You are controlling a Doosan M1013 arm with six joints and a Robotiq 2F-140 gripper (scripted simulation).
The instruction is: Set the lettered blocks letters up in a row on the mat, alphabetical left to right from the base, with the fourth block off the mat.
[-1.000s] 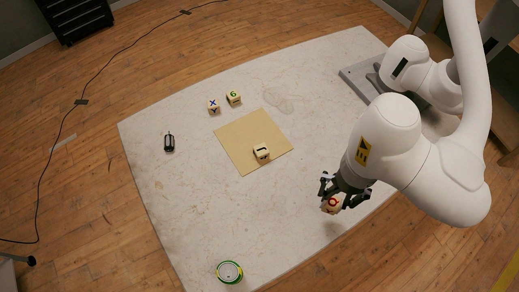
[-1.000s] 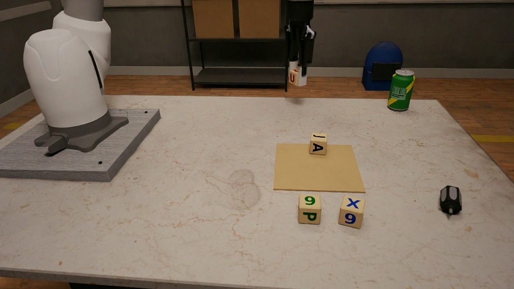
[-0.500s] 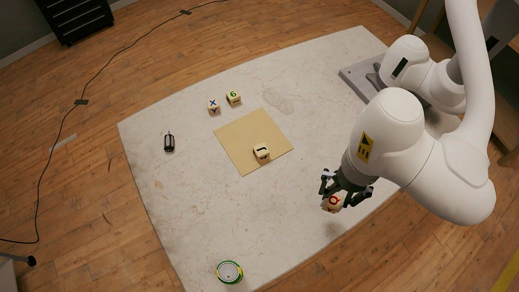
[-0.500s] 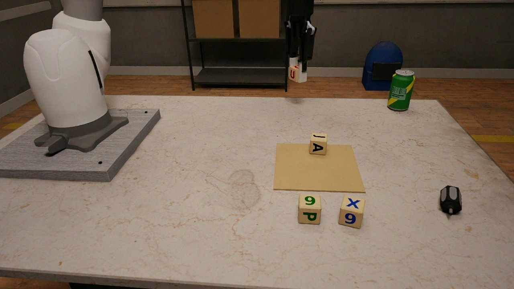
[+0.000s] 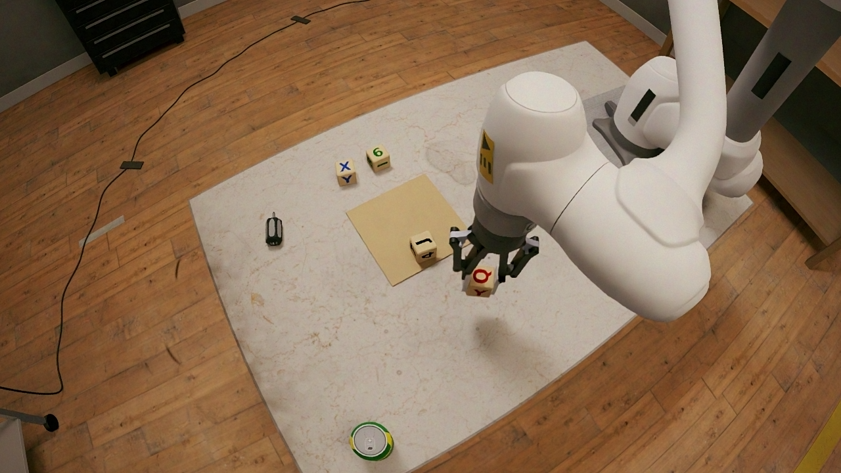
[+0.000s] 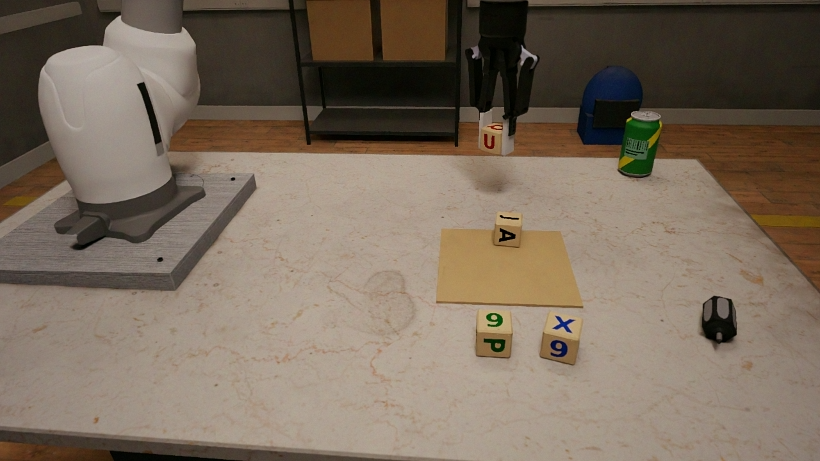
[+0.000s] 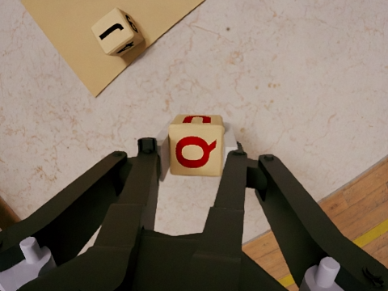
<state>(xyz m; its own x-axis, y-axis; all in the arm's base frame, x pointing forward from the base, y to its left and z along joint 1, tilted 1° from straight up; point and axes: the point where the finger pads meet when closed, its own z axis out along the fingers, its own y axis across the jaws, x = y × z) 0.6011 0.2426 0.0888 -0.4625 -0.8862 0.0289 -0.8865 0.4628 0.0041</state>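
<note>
Now: hand 21 cm to the left of the tan mat, 13 cm above it and 5 cm short of it. The rest, counted from my hand: black tool 33 cm ahead, 30 cm to the right, 12 cm below; green can 27 cm ahead, 19 cm to the left, 7 cm below.
</note>
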